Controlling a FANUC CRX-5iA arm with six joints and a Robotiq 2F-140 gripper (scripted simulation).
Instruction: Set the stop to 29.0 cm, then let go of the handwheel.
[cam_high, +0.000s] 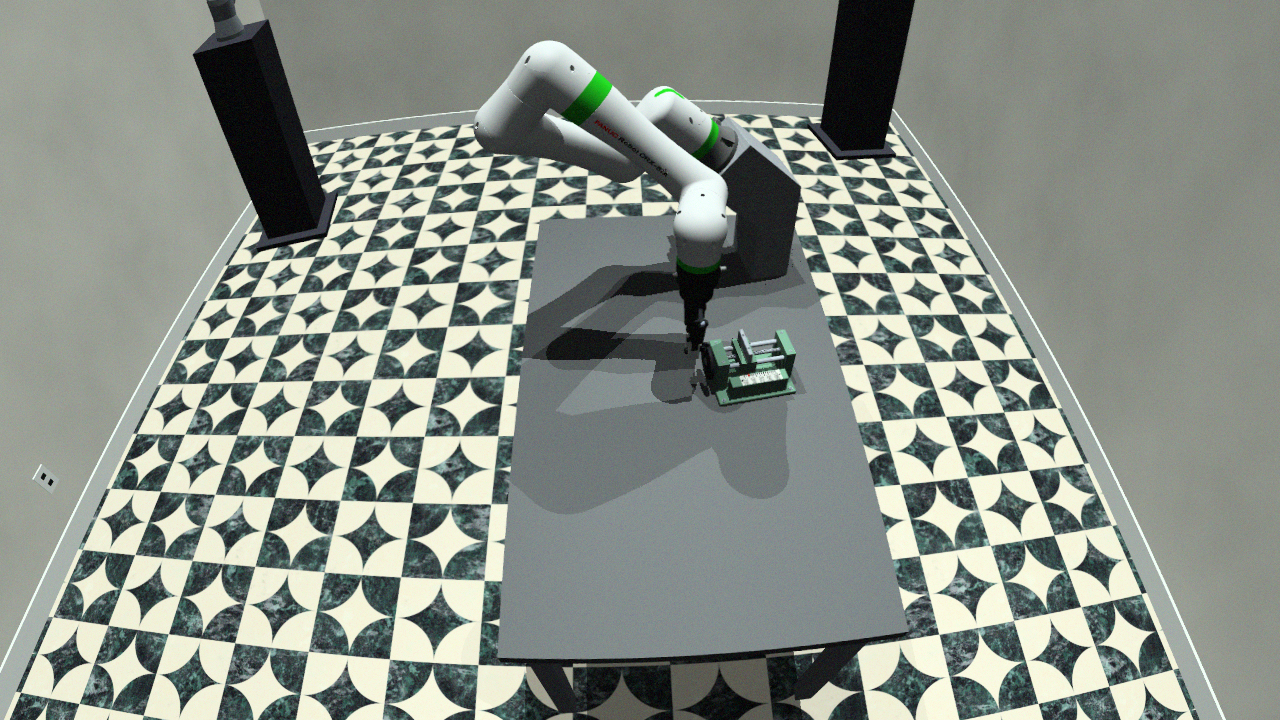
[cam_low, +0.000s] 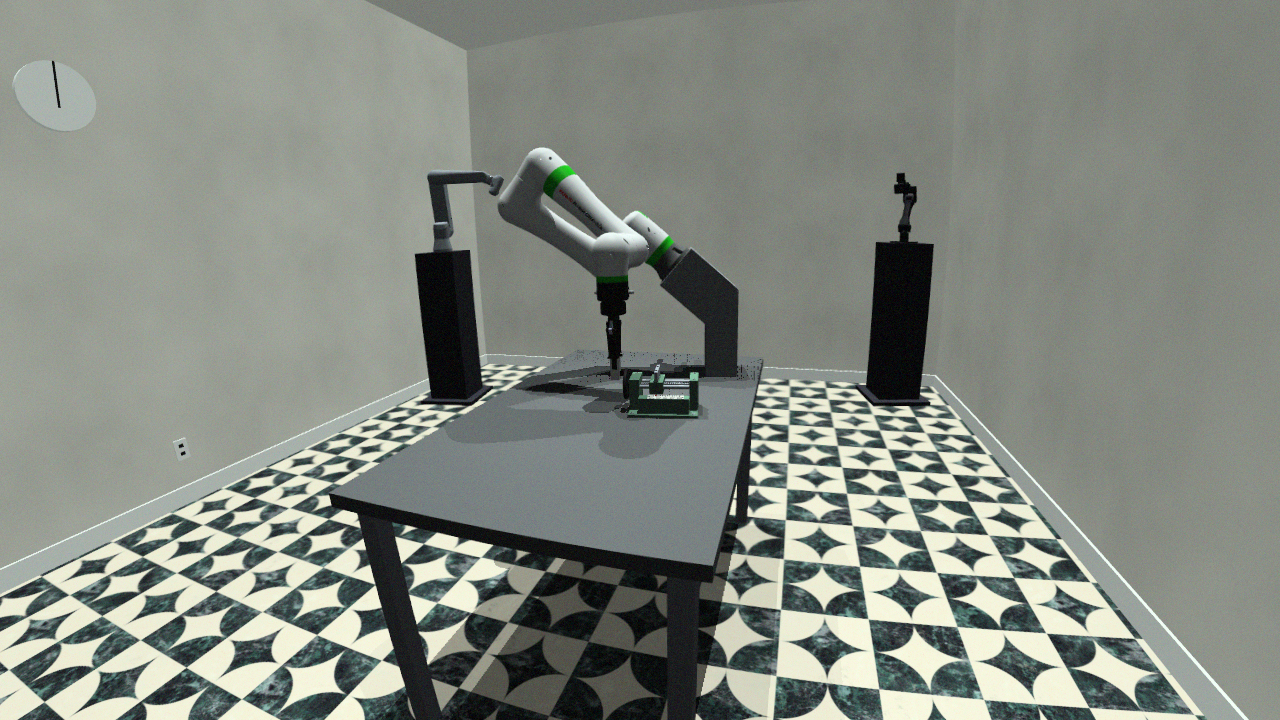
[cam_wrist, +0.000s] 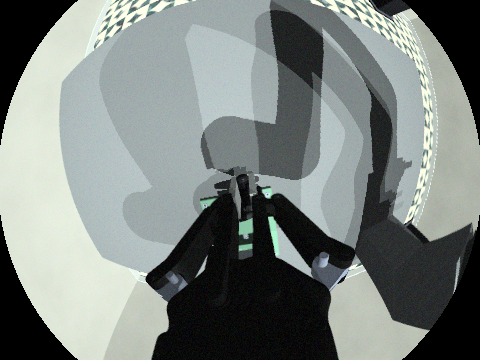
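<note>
Right now the black handwheel is 2 cm to the left of my hand and 2 cm below it. Also, from my hand: green stop fixture: 3 cm ahead, 13 cm to the left, 3 cm below.
</note>
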